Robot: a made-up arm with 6 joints.
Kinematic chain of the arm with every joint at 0, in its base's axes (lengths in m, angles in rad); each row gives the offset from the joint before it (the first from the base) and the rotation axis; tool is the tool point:
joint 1: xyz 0 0 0.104 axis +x
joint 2: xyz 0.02 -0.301 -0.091 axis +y
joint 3: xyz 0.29 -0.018 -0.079 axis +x
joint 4: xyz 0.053 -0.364 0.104 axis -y
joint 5: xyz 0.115 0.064 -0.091 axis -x
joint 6: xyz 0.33 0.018 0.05 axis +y
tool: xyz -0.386 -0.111 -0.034
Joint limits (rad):
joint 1: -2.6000..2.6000
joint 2: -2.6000..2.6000
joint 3: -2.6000..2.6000
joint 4: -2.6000..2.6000
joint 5: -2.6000..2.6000
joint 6: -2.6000..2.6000
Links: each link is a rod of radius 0.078 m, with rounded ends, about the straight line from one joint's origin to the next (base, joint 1, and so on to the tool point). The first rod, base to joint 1, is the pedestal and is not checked.
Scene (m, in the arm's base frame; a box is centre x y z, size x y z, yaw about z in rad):
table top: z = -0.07
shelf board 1: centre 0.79 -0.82 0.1 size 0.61 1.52 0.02 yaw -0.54
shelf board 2: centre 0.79 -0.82 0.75 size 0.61 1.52 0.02 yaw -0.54
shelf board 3: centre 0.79 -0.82 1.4 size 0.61 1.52 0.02 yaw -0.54
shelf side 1: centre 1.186 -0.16 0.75 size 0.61 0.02 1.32 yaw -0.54
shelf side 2: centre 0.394 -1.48 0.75 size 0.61 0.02 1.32 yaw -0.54
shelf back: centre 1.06 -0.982 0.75 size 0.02 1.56 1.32 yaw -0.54
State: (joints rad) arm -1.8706 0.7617 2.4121 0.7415 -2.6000 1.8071
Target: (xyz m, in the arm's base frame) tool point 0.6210 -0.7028 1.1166
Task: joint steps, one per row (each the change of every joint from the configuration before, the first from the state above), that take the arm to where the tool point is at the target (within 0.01 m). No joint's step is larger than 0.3 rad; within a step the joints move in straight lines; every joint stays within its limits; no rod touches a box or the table.
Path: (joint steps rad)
1: -0.1167 0.1747 -0.0361 -0.1456 0.0005 -0.2714
2: -0.1166 0.1747 -0.0362 -0.1456 0.0005 -0.2713
3: -0.2460 -0.1251 -0.0752 0.1635 -0.0005 0.1425
4: -0.2460 -0.1252 -0.0752 0.1634 -0.0005 0.1425
5: 0.1738 -0.1548 -0.0145 0.0955 0.0000 0.2600
6: 0.1737 -0.1549 -0.0144 0.0955 0.0000 0.2599

